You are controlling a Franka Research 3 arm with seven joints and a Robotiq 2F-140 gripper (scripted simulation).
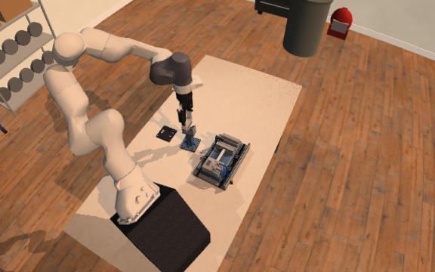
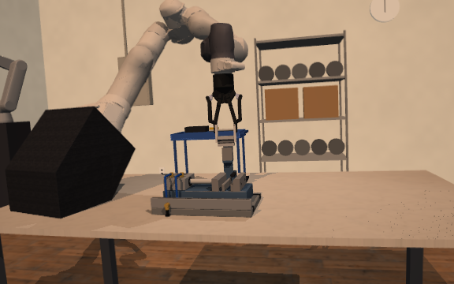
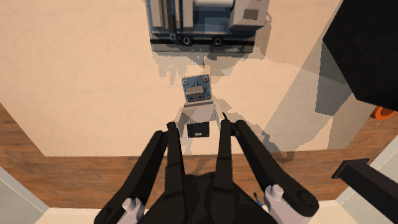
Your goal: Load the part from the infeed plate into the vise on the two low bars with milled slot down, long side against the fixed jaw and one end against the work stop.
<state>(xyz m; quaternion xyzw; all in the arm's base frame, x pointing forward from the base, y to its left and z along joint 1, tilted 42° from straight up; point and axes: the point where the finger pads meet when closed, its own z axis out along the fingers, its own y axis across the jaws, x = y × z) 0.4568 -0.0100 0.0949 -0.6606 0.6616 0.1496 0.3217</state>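
Now: the part 30 mm below my hand and 10 mm to the right of it. Also, from my hand: vise 210 mm to the right, 170 mm below, 30 mm behind; dark infeed plate 200 mm below, 160 mm to the left, 10 mm ahead.
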